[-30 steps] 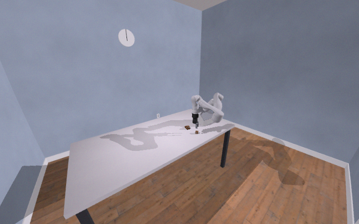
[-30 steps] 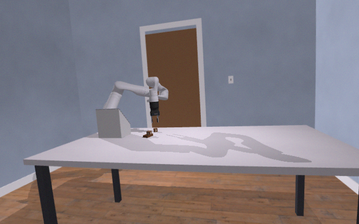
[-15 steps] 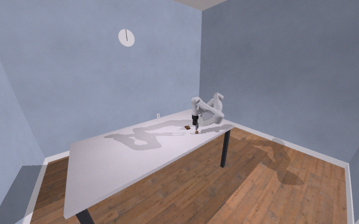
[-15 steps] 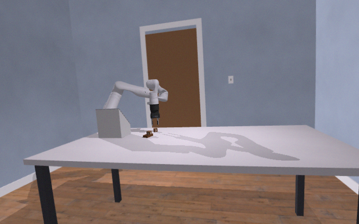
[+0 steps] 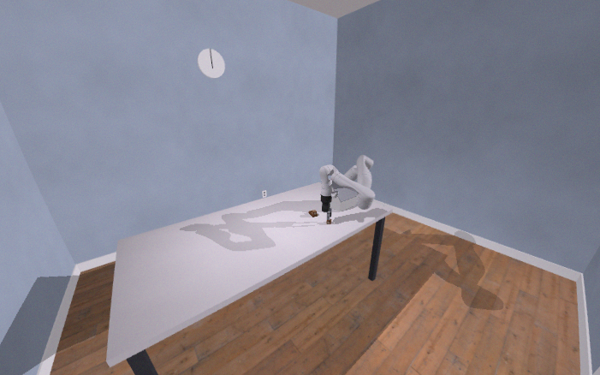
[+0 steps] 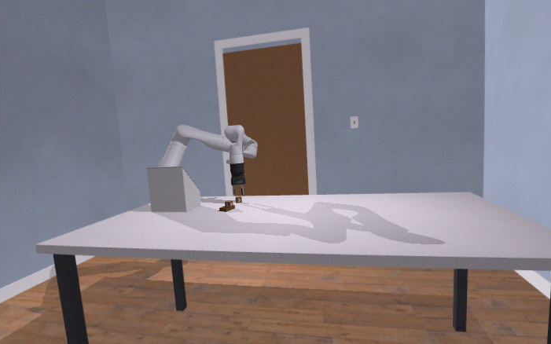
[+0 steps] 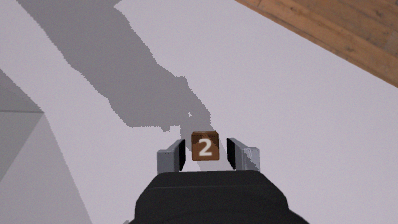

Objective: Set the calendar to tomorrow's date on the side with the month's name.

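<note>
Now: hand 40 mm above the brown cube.
</note>
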